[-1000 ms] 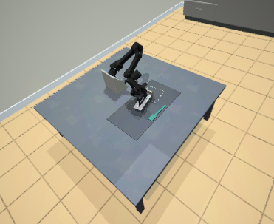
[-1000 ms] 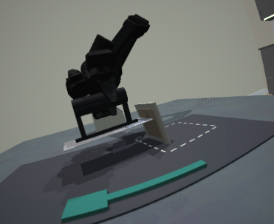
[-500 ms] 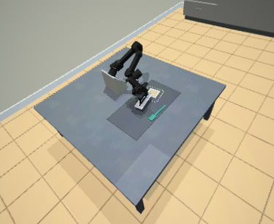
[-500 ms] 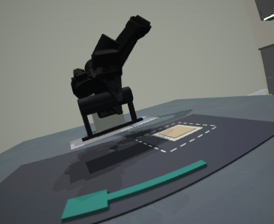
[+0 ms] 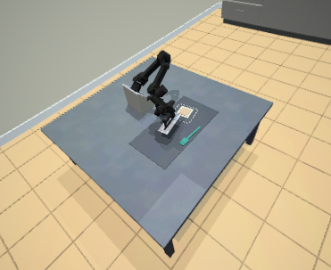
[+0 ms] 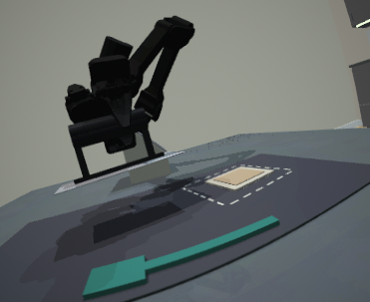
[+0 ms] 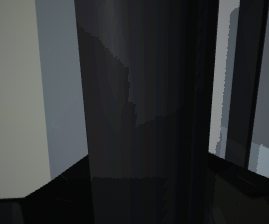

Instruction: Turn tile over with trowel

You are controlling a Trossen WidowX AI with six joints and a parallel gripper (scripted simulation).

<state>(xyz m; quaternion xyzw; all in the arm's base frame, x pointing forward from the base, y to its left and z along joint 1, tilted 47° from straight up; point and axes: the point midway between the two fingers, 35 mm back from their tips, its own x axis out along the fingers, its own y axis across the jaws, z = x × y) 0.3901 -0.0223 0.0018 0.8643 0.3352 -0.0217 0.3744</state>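
Now: gripper tip 3 cm past the black handled tool and 1 cm above it. From my gripper tip the other things lie so: dark mat (2 cm behind, 3 cm to the left, 16 cm below); then teal trowel (12 cm ahead, 1 cm to the left, 13 cm below); then white tile (6 cm behind, 19 cm to the left, 13 cm below).
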